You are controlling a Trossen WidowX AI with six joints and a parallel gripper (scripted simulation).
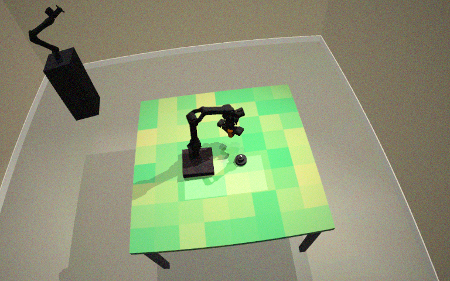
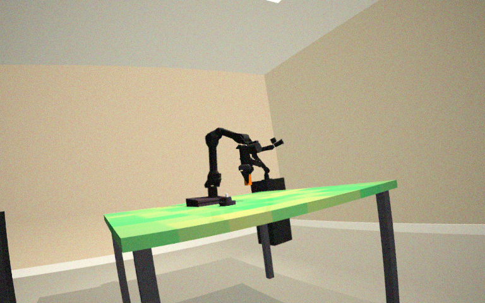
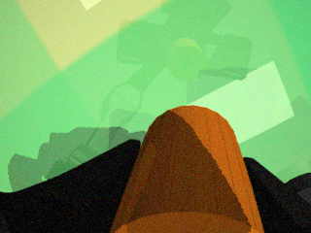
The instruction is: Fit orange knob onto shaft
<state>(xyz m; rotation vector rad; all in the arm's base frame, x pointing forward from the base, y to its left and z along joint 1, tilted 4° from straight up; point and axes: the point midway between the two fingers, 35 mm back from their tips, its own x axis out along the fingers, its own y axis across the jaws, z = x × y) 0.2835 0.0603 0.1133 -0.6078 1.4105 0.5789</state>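
My gripper tip is 17 cm to the left of the round dark pedestal, 7 cm above it and 3 cm short of it. From my gripper tip the other things lie so: orange knob: 3 cm above.
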